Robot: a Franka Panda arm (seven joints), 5 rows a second.
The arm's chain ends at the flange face. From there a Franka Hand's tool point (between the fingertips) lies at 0.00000 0.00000 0.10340 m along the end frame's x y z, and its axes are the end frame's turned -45 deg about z.
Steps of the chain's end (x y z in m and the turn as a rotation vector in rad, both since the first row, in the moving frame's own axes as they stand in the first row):
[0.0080, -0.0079, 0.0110, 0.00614, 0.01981, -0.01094]
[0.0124, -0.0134, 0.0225, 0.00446, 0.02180, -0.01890]
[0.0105, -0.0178, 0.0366, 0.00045, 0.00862, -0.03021]
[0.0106, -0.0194, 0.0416, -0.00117, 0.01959, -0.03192]
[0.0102, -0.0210, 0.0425, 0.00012, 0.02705, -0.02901]
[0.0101, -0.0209, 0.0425, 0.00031, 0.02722, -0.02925]
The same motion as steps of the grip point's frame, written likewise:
[0.0131, 0.0011, 0.0110, -0.00967, 0.01835, -0.01094]
[0.0202, 0.0005, 0.0225, -0.01226, 0.01857, -0.01890]
[0.0207, -0.0046, 0.0366, -0.00578, 0.00641, -0.03021]
[0.0226, -0.0047, 0.0416, -0.01468, 0.01302, -0.03192]
[0.0241, -0.0057, 0.0425, -0.01904, 0.01921, -0.02901]
[0.0240, -0.0057, 0.0425, -0.01903, 0.01947, -0.02925]

